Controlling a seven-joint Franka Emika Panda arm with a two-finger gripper.
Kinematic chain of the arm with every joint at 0, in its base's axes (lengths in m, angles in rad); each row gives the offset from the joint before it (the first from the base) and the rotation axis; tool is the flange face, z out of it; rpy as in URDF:
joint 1: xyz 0 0 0.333 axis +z
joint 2: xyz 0 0 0 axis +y
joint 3: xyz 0 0 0.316 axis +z
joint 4: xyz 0.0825 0 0 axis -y
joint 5: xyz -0.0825 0 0.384 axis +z
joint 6: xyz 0 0 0 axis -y
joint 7: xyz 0.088 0 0 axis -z
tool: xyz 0 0 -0.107 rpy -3.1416 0 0
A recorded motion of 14 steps. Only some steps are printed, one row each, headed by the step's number.
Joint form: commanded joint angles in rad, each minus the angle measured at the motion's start. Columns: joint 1, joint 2, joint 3, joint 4, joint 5, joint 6, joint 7.
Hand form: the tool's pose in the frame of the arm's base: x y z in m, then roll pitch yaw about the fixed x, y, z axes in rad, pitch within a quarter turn. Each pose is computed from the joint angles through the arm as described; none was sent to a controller.
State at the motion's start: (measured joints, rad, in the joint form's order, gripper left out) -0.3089 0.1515 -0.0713 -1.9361 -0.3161 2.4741 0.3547
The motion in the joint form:
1: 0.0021 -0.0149 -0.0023 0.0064 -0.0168 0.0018 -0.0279
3: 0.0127 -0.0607 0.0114 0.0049 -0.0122 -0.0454 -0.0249
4: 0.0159 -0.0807 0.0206 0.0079 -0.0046 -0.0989 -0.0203
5: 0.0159 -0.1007 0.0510 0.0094 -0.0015 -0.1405 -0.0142
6: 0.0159 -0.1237 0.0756 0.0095 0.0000 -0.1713 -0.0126
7: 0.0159 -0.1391 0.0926 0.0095 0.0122 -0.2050 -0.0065
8: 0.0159 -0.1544 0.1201 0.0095 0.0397 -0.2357 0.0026
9: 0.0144 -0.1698 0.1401 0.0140 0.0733 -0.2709 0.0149
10: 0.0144 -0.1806 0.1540 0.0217 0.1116 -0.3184 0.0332
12: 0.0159 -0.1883 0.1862 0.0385 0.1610 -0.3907 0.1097
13: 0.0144 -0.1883 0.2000 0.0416 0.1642 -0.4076 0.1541
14: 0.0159 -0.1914 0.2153 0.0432 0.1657 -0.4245 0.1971
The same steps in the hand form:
1: 0.5813 -0.2295 0.4618 2.9558 -0.4494 -0.4415
3: 0.5769 -0.2147 0.4838 2.9591 -0.4494 -0.4375
4: 0.5730 -0.2080 0.4914 2.9600 -0.4225 -0.4485
5: 0.5729 -0.1908 0.4994 2.9605 -0.4056 -0.4371
6: 0.5713 -0.1764 0.5098 2.9590 -0.4000 -0.4228
7: 0.5689 -0.1664 0.5151 2.9671 -0.3834 -0.4285
8: 0.5682 -0.1499 0.5205 2.9916 -0.3671 -0.4362
9: 0.5660 -0.1382 0.5276 3.0216 -0.3491 -0.4595
10: 0.5631 -0.1290 0.5321 3.0529 -0.3160 -0.4953
12: 0.5618 -0.1082 0.5366 3.1002 -0.2630 -0.5755
13: 0.5620 -0.1011 0.5363 3.1078 -0.2515 -0.6115
14: 0.5617 -0.0915 0.5370 3.1127 -0.2422 -0.6406

